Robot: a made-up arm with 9 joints.
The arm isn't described. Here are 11 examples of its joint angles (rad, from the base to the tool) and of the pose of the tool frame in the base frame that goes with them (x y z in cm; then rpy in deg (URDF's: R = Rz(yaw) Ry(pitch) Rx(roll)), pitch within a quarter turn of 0, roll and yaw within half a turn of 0).
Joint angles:
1: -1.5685 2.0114 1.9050 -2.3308 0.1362 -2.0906 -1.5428 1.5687 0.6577
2: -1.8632 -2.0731 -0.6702 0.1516 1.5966 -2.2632 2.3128 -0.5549 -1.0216
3: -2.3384 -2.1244 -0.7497 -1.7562 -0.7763 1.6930 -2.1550 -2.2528 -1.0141
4: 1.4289 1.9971 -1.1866 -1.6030 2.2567 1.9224 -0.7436 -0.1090 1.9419
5: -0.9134 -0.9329 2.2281 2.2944 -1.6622 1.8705 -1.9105 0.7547 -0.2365
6: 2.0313 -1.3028 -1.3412 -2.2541 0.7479 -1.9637 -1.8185 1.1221 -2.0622
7: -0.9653 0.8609 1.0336 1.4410 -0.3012 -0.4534 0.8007 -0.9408 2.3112
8: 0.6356 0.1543 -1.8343 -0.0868 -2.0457 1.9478 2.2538 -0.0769 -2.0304
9: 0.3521 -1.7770 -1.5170 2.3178 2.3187 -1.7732 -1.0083 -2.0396 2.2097
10: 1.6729 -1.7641 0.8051 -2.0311 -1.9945 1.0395 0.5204 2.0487 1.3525
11: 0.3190 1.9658 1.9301 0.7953 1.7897 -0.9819 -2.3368 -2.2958 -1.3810
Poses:
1: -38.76 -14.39 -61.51 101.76 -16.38 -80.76
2: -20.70 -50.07 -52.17 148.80 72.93 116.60
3: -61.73 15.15 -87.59 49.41 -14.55 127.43
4: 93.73 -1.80 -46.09 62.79 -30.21 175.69
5: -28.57 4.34 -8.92 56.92 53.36 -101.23
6: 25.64 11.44 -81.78 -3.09 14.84 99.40
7: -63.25 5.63 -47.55 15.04 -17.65 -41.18
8: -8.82 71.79 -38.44 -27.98 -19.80 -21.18
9: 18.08 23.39 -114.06 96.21 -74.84 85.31
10: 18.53 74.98 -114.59 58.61 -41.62 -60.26
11: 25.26 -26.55 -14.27 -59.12 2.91 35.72
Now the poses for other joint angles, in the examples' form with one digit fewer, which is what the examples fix.
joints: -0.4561 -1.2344 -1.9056 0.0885 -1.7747 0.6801 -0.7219 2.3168 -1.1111
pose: 80.7 -46.0 -64.5 -123.9 46.7 -94.3
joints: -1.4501 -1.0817 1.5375 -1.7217 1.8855 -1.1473 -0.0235 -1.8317 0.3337
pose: 22.8 -6.9 -98.2 -0.1 -70.4 -160.8
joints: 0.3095 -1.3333 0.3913 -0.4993 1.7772 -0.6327 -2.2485 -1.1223 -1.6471
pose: 32.4 21.5 -79.8 105.3 -47.5 -120.2
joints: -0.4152 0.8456 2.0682 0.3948 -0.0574 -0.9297 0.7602 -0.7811 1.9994
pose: 2.4 84.7 -18.6 11.8 2.7 -96.8
